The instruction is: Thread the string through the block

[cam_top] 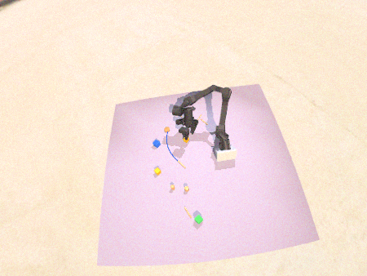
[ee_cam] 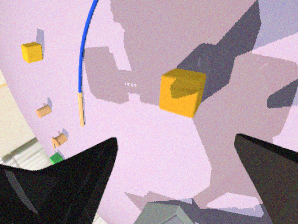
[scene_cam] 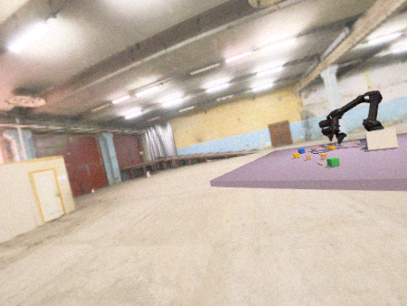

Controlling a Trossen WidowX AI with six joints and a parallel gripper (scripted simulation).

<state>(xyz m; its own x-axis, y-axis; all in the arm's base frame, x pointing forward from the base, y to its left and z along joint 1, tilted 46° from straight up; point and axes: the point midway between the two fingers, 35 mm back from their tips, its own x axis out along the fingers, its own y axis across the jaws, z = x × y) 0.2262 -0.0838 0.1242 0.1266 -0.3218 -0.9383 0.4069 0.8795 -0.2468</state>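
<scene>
My gripper tip is now 3 cm short of the yellow cube, 3 cm above it and 1 cm to the left of it. Round my gripper tip: thin wooden stick 17 cm to the left, 7 cm ahead, 4 cm below; then blue cube 24 cm ahead, 3 cm below, 1 cm to the left; then round wooden button 17 cm ahead, 12 cm to the right, 4 cm below.
</scene>
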